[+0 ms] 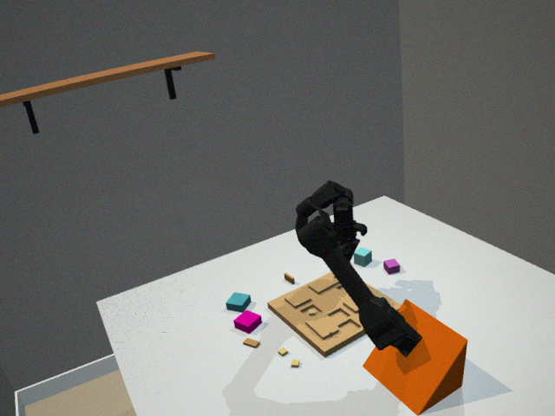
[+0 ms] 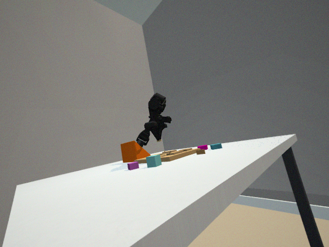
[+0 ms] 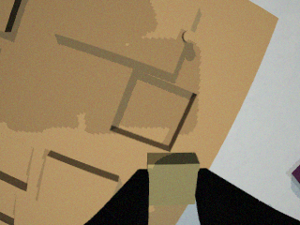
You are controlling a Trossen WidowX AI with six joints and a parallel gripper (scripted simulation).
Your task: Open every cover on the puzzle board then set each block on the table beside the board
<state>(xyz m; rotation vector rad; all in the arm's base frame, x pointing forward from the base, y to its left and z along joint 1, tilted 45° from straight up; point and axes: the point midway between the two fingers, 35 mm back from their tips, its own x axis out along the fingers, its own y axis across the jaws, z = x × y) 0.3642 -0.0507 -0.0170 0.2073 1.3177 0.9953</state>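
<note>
My gripper tip is 100 mm to the right of the tan puzzle board, 90 mm above it and 50 mm past it. From my gripper tip the other things lie so: teal cube: 140 mm to the right, 120 mm ahead, 90 mm below; then purple block: 190 mm to the right, 100 mm below, 30 mm ahead; then magenta block: 330 mm to the left, 100 mm below, 30 mm ahead.
</note>
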